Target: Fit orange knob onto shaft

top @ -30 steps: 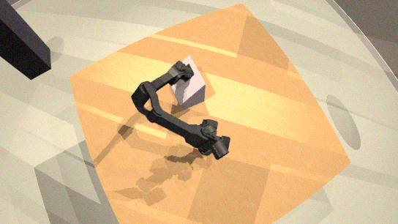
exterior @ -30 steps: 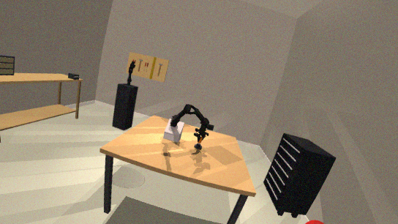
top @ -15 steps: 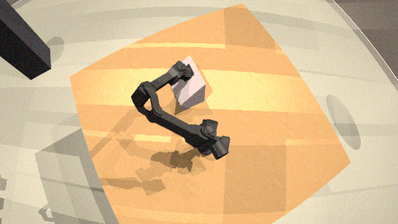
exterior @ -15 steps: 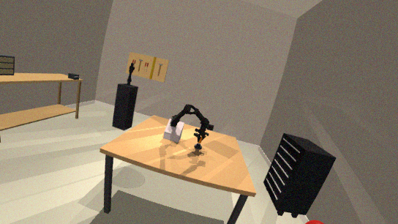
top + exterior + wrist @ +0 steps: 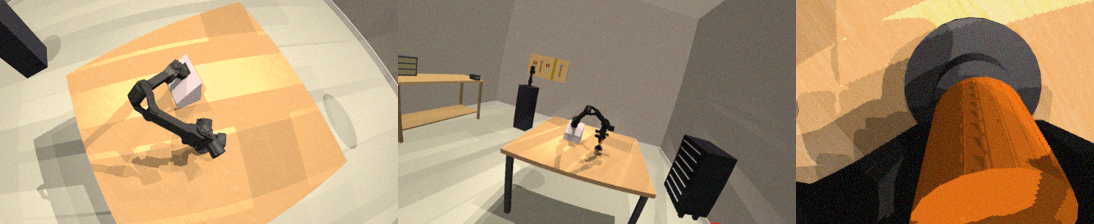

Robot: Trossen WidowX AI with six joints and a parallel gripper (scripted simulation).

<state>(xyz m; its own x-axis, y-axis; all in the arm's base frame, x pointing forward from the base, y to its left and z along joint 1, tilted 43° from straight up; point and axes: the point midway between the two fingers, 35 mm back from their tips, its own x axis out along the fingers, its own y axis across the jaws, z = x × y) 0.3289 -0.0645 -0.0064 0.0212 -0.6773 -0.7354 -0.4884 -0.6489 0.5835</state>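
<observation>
Right now my gripper tip is 3 cm below the orange knob. Round my gripper tip: dark round pedestal 4 cm below.
</observation>
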